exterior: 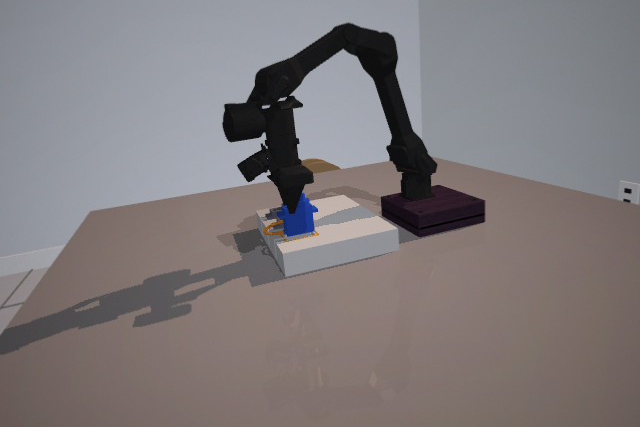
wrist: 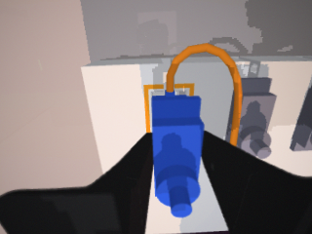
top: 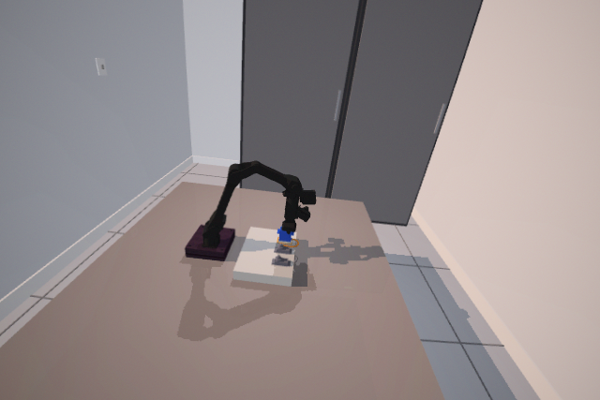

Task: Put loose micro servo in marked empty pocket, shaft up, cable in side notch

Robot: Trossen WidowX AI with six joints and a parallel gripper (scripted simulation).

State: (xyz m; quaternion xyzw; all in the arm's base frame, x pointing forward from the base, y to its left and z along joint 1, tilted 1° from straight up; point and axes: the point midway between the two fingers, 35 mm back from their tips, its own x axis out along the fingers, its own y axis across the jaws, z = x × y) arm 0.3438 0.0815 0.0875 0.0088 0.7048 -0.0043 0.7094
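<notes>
My gripper tip is now 120 mm past the white deck, 70 mm to the left of it and 80 mm above it.
</notes>
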